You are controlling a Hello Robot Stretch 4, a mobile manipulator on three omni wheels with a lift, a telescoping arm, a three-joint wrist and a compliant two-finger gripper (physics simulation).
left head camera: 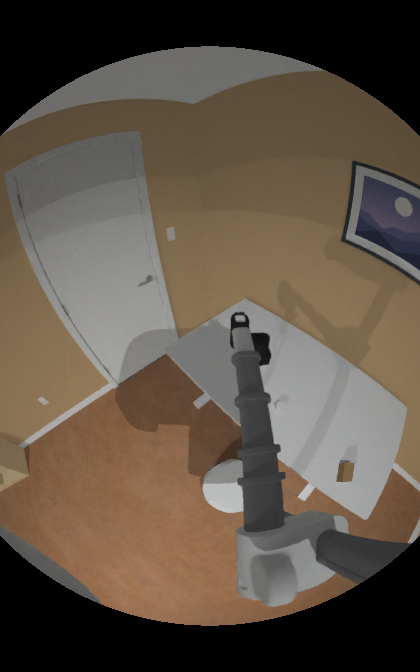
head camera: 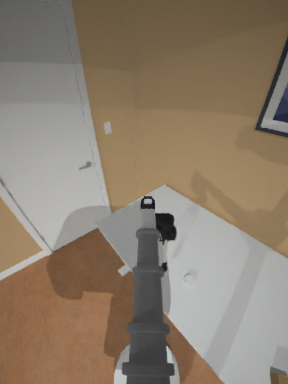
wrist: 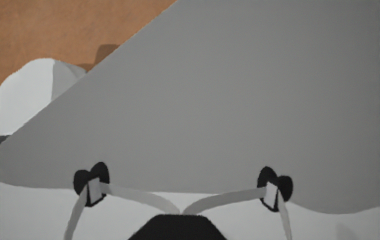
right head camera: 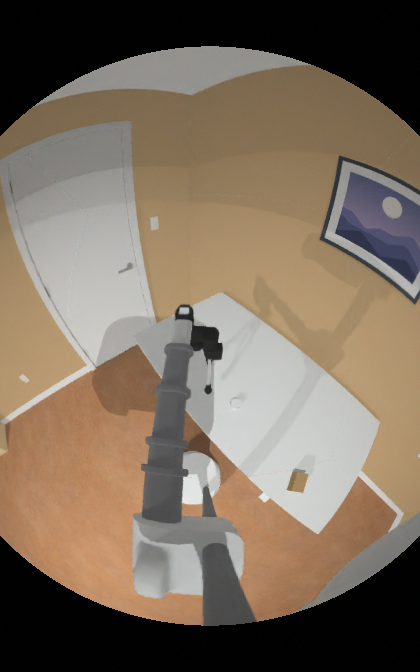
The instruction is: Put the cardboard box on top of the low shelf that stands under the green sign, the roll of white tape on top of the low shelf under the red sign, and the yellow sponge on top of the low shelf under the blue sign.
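Places are measured from the robot's base along level axes (x ahead, y down, z left), in centimetres.
Pixels of known places: gripper, between the fingertips: (head camera: 162, 254) (wrist: 184, 178).
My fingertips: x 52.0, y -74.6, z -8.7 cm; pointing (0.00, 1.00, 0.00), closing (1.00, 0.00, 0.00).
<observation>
Ahead of a thing's pixels: the offset from my fingertips to its top centre. "*": to the spot under its first point. Level surfaces: height alone.
The roll of white tape @(dy +2.9, dx -12.9, dz -13.4 cm) (head camera: 188, 278) (left head camera: 280, 404) (right head camera: 236, 402) rests on the white table, near its middle. The cardboard box @(* dy +0.4, dx -49.8, dz -38.8 cm) (head camera: 279, 377) (left head camera: 345, 471) (right head camera: 297, 481), small and brown, rests near the table's far right end. My gripper (head camera: 164, 266) (right head camera: 208, 389) (wrist: 184, 178) is over the left part of the table, to the left of the tape; its fingers stand wide apart with no object between them in the wrist view. The arm hides it in the left head view. The yellow sponge and the coloured signs do not show.
The white table @(dy +5.4 cm) (head camera: 225, 270) (left head camera: 385, 415) (right head camera: 350, 425) (wrist: 225, 100) stands against the wall. My round white base (left head camera: 222, 487) (wrist: 27, 95) is beside its front edge. A door (head camera: 40, 125) (left head camera: 90, 260) is at the left. Part of a tan unit (left head camera: 12, 462) shows at the left edge.
</observation>
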